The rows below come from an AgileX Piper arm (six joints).
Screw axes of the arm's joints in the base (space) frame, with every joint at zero. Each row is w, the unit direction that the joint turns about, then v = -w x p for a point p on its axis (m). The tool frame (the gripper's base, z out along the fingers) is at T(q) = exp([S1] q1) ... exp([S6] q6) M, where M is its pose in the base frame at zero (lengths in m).
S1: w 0 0 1 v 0 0 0
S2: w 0 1 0 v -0.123 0 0
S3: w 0 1 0 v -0.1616 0 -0.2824
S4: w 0.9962 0 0.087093 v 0 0.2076 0
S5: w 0 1 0 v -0.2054 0 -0.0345
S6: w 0.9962 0 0.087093 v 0 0.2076 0
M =
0.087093 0 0.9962 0.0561
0 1 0 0
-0.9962 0 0.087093 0.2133
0 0 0 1
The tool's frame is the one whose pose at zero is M.
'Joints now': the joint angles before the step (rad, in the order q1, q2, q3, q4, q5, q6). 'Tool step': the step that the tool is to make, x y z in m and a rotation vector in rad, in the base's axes. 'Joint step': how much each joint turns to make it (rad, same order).
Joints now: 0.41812, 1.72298, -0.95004, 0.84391, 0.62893, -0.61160
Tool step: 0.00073, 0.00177, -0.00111, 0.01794, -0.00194, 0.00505
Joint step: -0.00001, 0.00710, 0.00001, 0.03808, -0.00001, -0.03617
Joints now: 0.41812, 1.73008, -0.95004, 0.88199, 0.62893, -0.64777
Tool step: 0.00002, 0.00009, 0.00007, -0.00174, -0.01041, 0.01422
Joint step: 0.00001, -0.00001, 0.00000, 0.00209, -0.00001, -0.01934
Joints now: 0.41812, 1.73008, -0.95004, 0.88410, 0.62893, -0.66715
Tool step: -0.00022, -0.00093, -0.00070, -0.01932, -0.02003, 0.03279
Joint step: -0.00001, 0.00000, 0.00002, -0.02201, -0.00002, -0.02323
